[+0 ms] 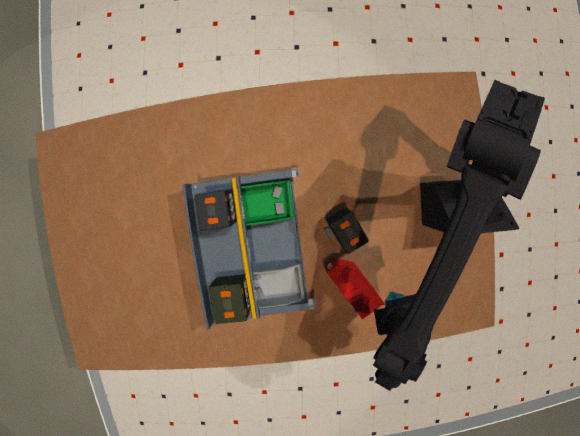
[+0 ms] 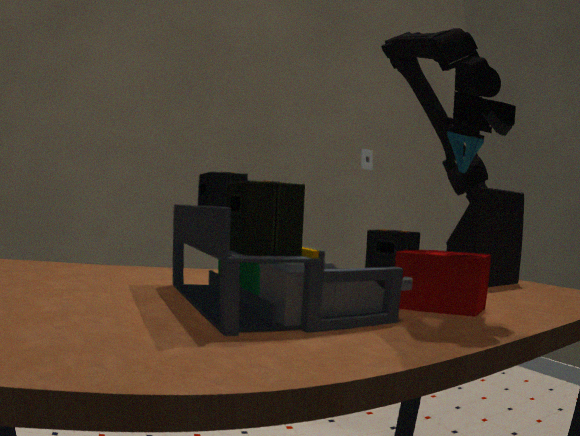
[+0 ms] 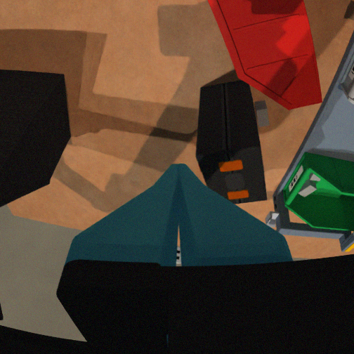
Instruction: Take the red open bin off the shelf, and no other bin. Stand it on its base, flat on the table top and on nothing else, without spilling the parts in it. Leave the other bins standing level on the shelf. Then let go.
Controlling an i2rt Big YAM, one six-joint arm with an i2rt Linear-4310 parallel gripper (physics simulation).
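Where they show: gripper, fingertip midpoint: [image 1: 390, 293] [image 2: 462, 172]; arm's base, origin of the base link: [image 2: 490, 213].
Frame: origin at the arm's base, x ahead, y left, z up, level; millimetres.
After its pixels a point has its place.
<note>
The red open bin [image 1: 354, 288] @(z -79, x 358, y 144 mm) [image 2: 442, 283] @(z -127, x 383, y 172 mm) [image 3: 275, 45] is off the shelf, on the table in front of it. It seems to lie on its side: a tapered flat panel faces up, and no open top with parts shows clearly. A small grey piece [image 1: 330, 266] @(z -119, x 406, y 79 mm) shows at its narrow end. My gripper [image 1: 393, 297] @(z 70, x 293, y 131 mm) [image 2: 464, 171] @(z 70, x 293, y 131 mm) [image 3: 178, 175] is shut and empty, high above the table near the bin's far end from the shelf. The grey shelf [image 1: 275, 244] @(z -173, x 542, y -7 mm) [image 2: 312, 300] @(z -134, x 638, y 162 mm) holds a green bin [image 1: 265, 202] @(z -171, x 541, y -130 mm) [image 3: 325, 200] with grey parts and a whitish bin [image 1: 280, 285] @(z -171, x 556, y 113 mm) [image 2: 350, 298] @(z -138, x 566, y 150 mm).
A black case [image 1: 346, 230] @(z -48, x 351, y -19 mm) [image 2: 392, 245] @(z -75, x 370, y 15 mm) [image 3: 230, 135] with orange latches stands beside the red bin; a small grey piece [image 1: 328, 232] @(z -160, x 389, y -8 mm) [image 3: 262, 114] shows at its side. A dark case [image 1: 212, 210] @(z 44, x 645, y -148 mm) and an olive case [image 1: 229, 300] @(z 19, x 668, y 72 mm) [image 2: 270, 217] @(z -28, x 688, y 129 mm) stand on the shelf's rear level, behind the yellow bar [image 1: 243, 250] @(z -68, x 617, y -27 mm).
</note>
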